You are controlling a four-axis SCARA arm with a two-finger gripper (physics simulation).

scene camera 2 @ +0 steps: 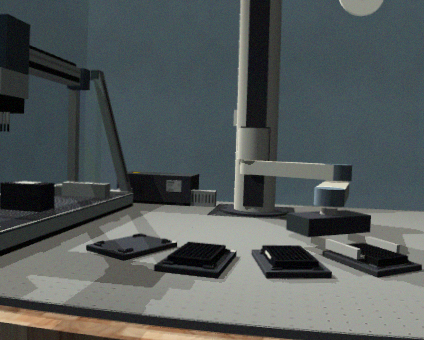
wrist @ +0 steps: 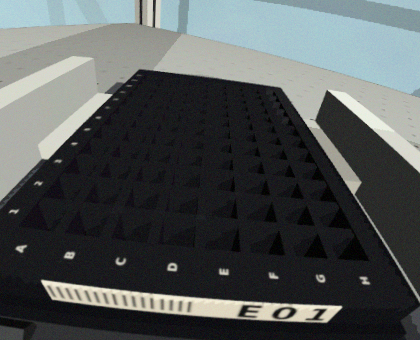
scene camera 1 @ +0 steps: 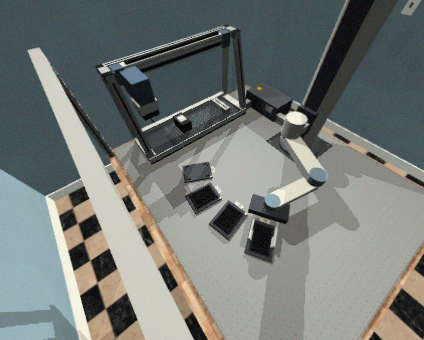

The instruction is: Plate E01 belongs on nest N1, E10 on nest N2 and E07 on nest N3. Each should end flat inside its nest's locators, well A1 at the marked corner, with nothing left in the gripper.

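Places are measured from the arm's base along level axes (x back, y right, z up), in centimetres.
Where they show: gripper, fingertip midpoint: point(scene camera 2: 379, 251) point(wrist: 210, 95) point(scene camera 1: 261, 243); arm's base at its link origin: point(scene camera 2: 253, 214).
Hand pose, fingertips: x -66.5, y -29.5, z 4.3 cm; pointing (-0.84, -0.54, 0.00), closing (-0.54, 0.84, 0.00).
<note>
Things, the pixels of their top centre, and the offset from my fingertips. "pt": a spot on its surface instead.
- black well plate at its top centre: point(wrist: 208, 124) point(scene camera 2: 370, 250) point(scene camera 1: 261, 238) dy +1.3, dx +2.0, dz -0.3 cm
- rightmost dark nest at a spot on its surface: point(scene camera 2: 400, 268) point(scene camera 1: 257, 256) pt dy -3.1, dx -4.6, dz -1.9 cm
- leftmost nest at its top centre: point(scene camera 2: 133, 240) point(scene camera 1: 196, 170) dy +52.0, dx +0.5, dz -1.2 cm
- small black block at a spot on its surface: point(scene camera 2: 27, 195) pt dy +84.7, dx +10.0, dz +6.0 cm
- dark box at a spot on its surface: point(scene camera 2: 162, 188) pt dy +65.5, dx +70.0, dz +3.3 cm
My gripper point(scene camera 1: 262, 238) point(scene camera 2: 380, 251) point(wrist: 210, 95) is shut on plate E01, a black well plate point(scene camera 1: 262, 242) point(scene camera 2: 387, 255) point(wrist: 200, 200), with a pale finger along each long side. The plate looks level, low at the rightmost dark nest point(scene camera 1: 259, 257) point(scene camera 2: 400, 268); whether it rests fully inside the locators I cannot tell. Its E01 label and row letters A to H face the wrist camera. Two other black plates, one point(scene camera 1: 203, 197) point(scene camera 2: 197, 255) and another point(scene camera 1: 229, 217) point(scene camera 2: 290, 256), sit on the two middle nests; their labels are unreadable. The leftmost nest point(scene camera 1: 198, 171) point(scene camera 2: 131, 246) holds no plate.
A gantry frame point(scene camera 1: 234, 65) point(scene camera 2: 73, 130) stands over a dark deck at the back left, with a small black block point(scene camera 1: 183, 123) point(scene camera 2: 27, 195) on it. A dark box point(scene camera 1: 269, 101) point(scene camera 2: 162, 188) stands beside the arm's column point(scene camera 1: 330, 65) point(scene camera 2: 257, 75).
</note>
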